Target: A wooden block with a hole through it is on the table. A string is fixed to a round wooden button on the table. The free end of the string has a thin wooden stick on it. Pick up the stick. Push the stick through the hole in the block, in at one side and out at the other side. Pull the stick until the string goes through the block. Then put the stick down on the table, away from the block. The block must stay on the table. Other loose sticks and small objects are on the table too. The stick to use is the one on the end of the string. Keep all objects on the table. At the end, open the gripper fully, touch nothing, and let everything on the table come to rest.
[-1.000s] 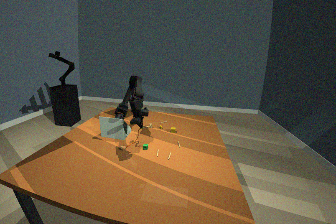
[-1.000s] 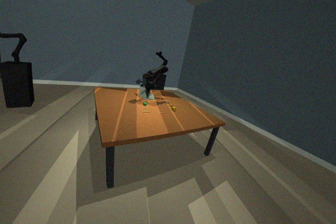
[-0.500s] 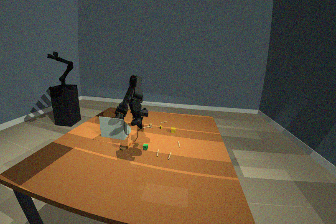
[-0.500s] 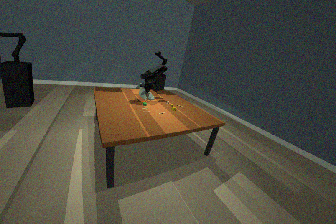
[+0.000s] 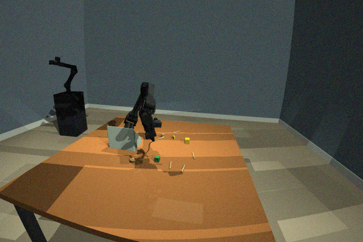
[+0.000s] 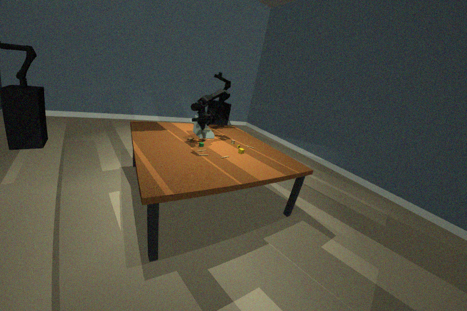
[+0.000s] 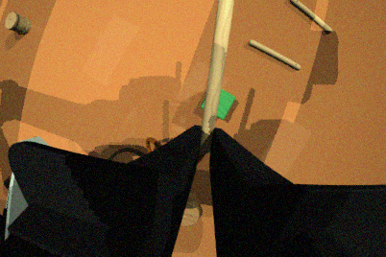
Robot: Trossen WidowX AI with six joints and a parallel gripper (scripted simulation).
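Now: the green block 2 cm ahead of my gripper tip, 1 cm to the right of it and 12 cm below it. The rest, counted from my gripper tip: yellow cube 23 cm ahead, 26 cm to the left, 12 cm below; then round wooden button 14 cm behind, 3 cm to the right, 13 cm below; then thin pale stick 1 cm ahead, 1 cm above.
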